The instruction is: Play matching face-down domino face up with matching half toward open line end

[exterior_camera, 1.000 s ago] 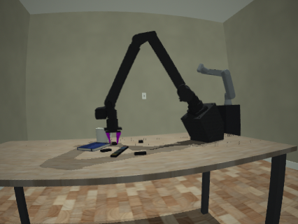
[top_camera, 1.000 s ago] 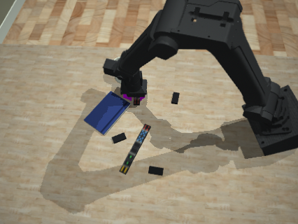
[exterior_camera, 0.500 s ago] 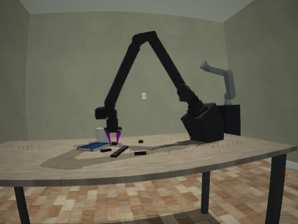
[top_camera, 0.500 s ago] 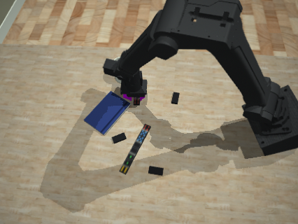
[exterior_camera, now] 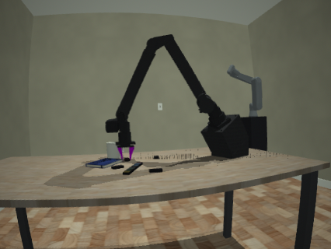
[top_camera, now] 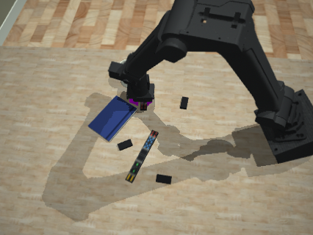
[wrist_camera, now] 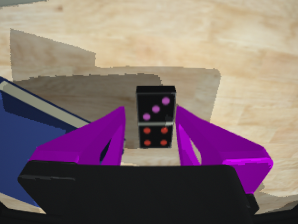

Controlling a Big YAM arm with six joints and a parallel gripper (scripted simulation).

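Now: the black domino right at my hand. Round my hand: white mug 7 cm ahead, 12 cm to the right, 3 cm above; blue book 11 cm ahead, 8 cm to the left.
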